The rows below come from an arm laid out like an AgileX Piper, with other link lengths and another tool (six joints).
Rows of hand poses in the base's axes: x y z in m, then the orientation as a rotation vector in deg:
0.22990 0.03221 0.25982 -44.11 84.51 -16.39
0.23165 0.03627 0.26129 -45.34 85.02 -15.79
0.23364 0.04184 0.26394 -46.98 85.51 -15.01
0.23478 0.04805 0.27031 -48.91 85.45 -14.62
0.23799 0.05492 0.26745 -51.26 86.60 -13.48
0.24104 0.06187 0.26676 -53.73 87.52 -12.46
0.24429 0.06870 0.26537 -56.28 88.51 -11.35
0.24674 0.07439 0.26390 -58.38 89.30 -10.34
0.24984 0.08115 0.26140 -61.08 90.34 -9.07
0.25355 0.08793 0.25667 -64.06 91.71 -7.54
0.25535 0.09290 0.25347 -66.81 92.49 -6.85
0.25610 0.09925 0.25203 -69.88 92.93 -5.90
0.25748 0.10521 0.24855 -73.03 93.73 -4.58
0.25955 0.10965 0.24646 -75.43 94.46 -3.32
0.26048 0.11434 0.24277 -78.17 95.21 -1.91
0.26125 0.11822 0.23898 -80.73 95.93 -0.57
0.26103 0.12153 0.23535 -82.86 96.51 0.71
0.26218 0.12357 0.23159 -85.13 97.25 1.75
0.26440 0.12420 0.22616 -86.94 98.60 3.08
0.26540 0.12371 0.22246 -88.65 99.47 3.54
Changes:
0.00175 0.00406 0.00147 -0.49 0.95 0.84
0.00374 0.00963 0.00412 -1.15 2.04 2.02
0.00488 0.01584 0.01049 -2.22 2.64 3.31
0.00809 0.02271 0.00763 -3.18 4.63 4.81
0.01114 0.02966 0.00694 -4.29 6.45 6.37
0.01439 0.03649 0.00555 -5.42 8.39 7.97
0.01684 0.04218 0.00408 -6.29 10.00 9.34
0.01994 0.04894 0.00158 -7.44 12.10 11.05
0.02365 0.05572 -0.00315 -8.66 14.67 12.89
0.02545 0.06069 -0.00635 -10.18 16.45 14.34
0.02620 0.06704 -0.00779 -11.75 18.13 16.19
0.02758 0.07300 -0.01127 -13.20 20.27 18.12
0.02965 0.07744 -0.01336 -14.18 22.10 19.67
0.03058 0.08213 -0.01705 -15.32 24.12 21.42
0.03135 0.08601 -0.02084 -16.38 26.06 23.04
0.03113 0.08932 -0.02447 -17.18 27.72 24.46
0.03228 0.09136 -0.02823 -18.22 29.50 25.73
0.03450 0.09199 -0.03366 -18.82 31.72 26.69
0.03550 0.09150 -0.03736 -19.80 33.25 27.31

